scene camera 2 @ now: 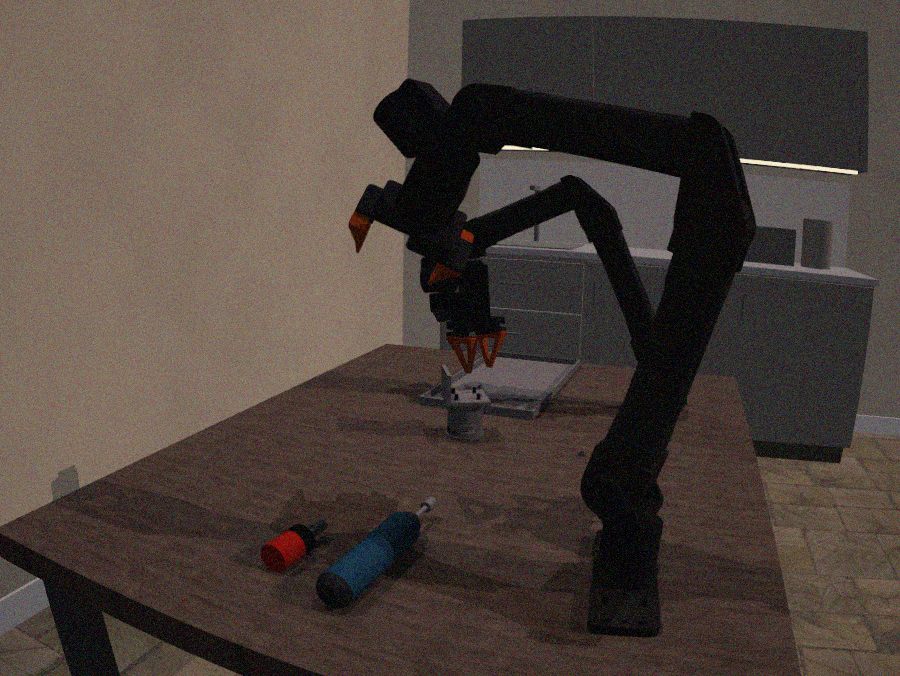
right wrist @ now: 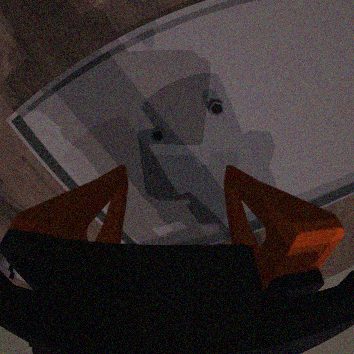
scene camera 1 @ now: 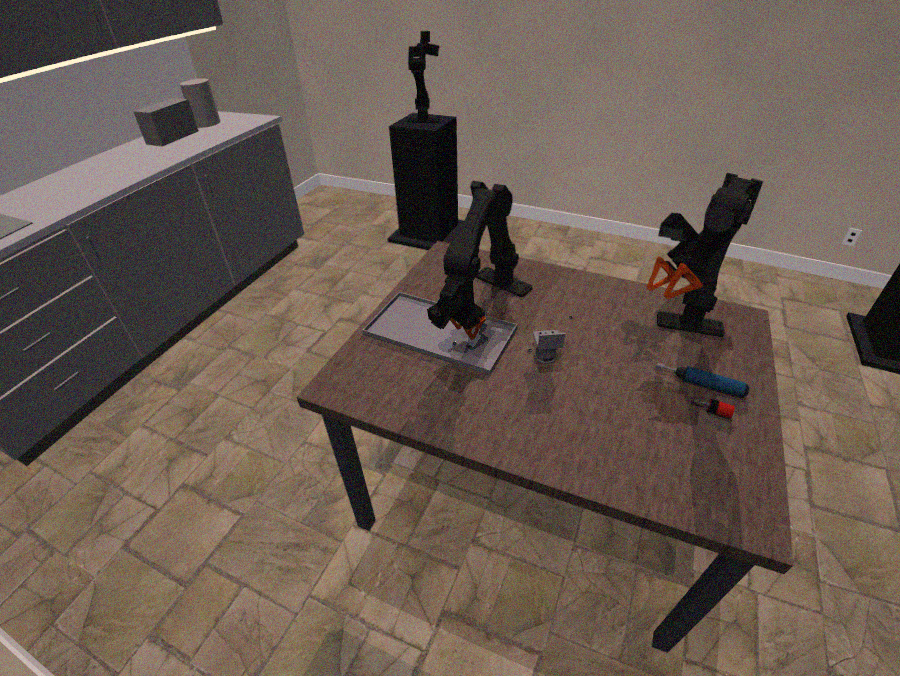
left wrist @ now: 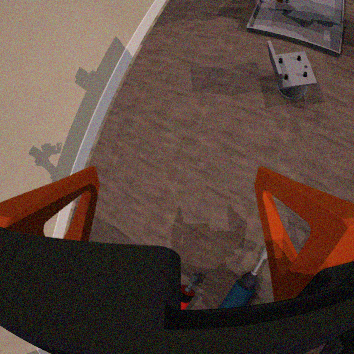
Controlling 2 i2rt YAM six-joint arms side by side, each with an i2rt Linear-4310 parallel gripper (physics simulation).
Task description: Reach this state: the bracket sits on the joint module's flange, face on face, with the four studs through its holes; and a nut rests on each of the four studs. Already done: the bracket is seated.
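Pixels of known places: left gripper, fingertip midpoint: (scene camera 2: 394, 265) (scene camera 1: 656, 293) (left wrist: 176, 175); right gripper, fingertip midpoint: (scene camera 2: 478, 370) (right wrist: 175, 173) (scene camera 1: 466, 333); left arm's base, link origin: (scene camera 2: 623, 581) (scene camera 1: 689, 325); right arm's base, link origin: (scene camera 1: 503, 282).
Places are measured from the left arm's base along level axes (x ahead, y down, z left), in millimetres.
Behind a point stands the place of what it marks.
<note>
The grey bracket (scene camera 1: 549, 339) @[x 298, y -94, z -410 mm] (scene camera 2: 445, 385) @[x 290, y -89, z -391 mm] (left wrist: 296, 68) @[x 255, y -65, z -418 mm] sits on the round joint module (scene camera 1: 545, 356) @[x 292, y -25, z -415 mm] (scene camera 2: 464, 423) @[x 258, y -29, z -389 mm] (left wrist: 292, 91) @[x 259, y -30, z -388 mm], its plate flat and side wall upright. Four dark stud ends show through the plate; no nut can be made out on them. One dark nut (right wrist: 215, 106) @[x 289, y -9, z -682 mm] and another (right wrist: 158, 135) @[x 291, y -9, z -638 mm] lie apart in the tray (scene camera 1: 426, 352) @[x 349, y -8, z -748 mm] (scene camera 2: 509, 412) @[x 205, y -8, z -525 mm] (right wrist: 40, 145) @[x 341, y -7, z -551 mm]. My right gripper (scene camera 1: 476, 336) @[x 285, y -50, z -647 mm] (scene camera 2: 479, 368) @[x 285, y -50, z -647 mm] (right wrist: 175, 173) @[x 285, y -50, z -647 mm] is part open and empty, pointing down above the tray near these nuts. My left gripper (scene camera 2: 394, 267) @[x 308, y -298, z -182 mm] (left wrist: 176, 175) @[x 308, y -298, z -182 mm] is wide open and empty, high above the table.
A small dark piece (scene camera 1: 571, 317) @[x 67, y -3, z -364 mm] (scene camera 2: 581, 454) @[x 66, y -3, z -360 mm] lies on the table behind the bracket in scene camera 1; another (scene camera 1: 529, 350) @[x 256, y -4, z -464 mm] lies beside the module. A blue screwdriver (scene camera 1: 716, 382) @[x 280, y -33, z 41 mm] (scene camera 2: 371, 556) @[x 255, y -37, z 64 mm] (left wrist: 237, 296) @[x 257, y -41, z -17 mm] and a red-handled tool (scene camera 1: 720, 408) @[x 369, y -29, z 43 mm] (scene camera 2: 285, 549) @[x 349, y -29, z 71 mm] lie at the right in scene camera 1.
</note>
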